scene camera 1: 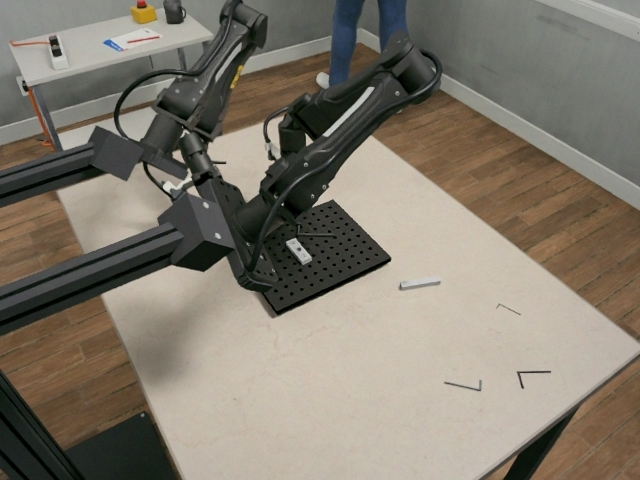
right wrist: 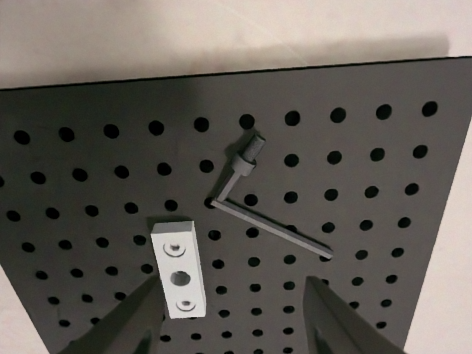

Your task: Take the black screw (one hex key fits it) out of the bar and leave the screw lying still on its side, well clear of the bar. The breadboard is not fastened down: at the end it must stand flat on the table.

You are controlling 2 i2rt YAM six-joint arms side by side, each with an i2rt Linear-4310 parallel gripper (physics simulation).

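Frame: origin at the left arm's base, x ahead, y left, z up, level; metres.
Seen in the pictures: right gripper, fingertip midpoint: [right wrist: 233, 290]; right arm's base, origin of the base link: [scene camera 1: 241, 231].
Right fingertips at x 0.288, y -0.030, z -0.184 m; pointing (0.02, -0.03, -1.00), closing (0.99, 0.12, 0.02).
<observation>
Pixels of each thing's top centre, then the offset from my right fingertips to it. "spot": a spot on its surface instead. Level surfaces: height alone.
- black screw, middle of its top: [right wrist: 250, 157] dx +0.008, dy +0.017, dz -0.075 m
- black breadboard, middle of its top: [right wrist: 217, 276] [scene camera 1: 307, 245] dx -0.001, dy -0.070, dz -0.077 m
- dark hex key, middle of its top: [right wrist: 287, 219] [scene camera 1: 315, 229] dx +0.036, dy -0.022, dz -0.079 m
- pale bar, surface spot: [right wrist: 183, 291] [scene camera 1: 301, 252] spot: dx -0.024, dy -0.086, dz -0.077 m
- loose grey block, middle of its top: [scene camera 1: 420, 281] dx +0.202, dy -0.247, dz -0.100 m
- table, its level: dz -0.113 m
The black screw [right wrist: 249, 154] lies on its side on the black breadboard [right wrist: 320, 82] [scene camera 1: 381, 258], its head still on the short arm of a dark hex key [right wrist: 272, 227] [scene camera 1: 317, 235]. The key's long arm lies across the board's holes. The pale bar [right wrist: 183, 291] [scene camera 1: 295, 246] stands apart from them on the board; its middle hole is empty and a pale screw sits in each end hole. The breadboard looks flat on the table. My right gripper [right wrist: 233, 290] is partly open and empty above the board. My left gripper is shut; its fingertips are hidden in scene camera 1.
A loose grey block [scene camera 1: 421, 283] lies on the table [scene camera 1: 320, 372] right of the breadboard. Three more hex keys [scene camera 1: 510, 309] [scene camera 1: 462, 385] [scene camera 1: 535, 371] lie further right. Both arms reach over the left part of the table. A side table [scene camera 1: 87, 38] stands behind.
</observation>
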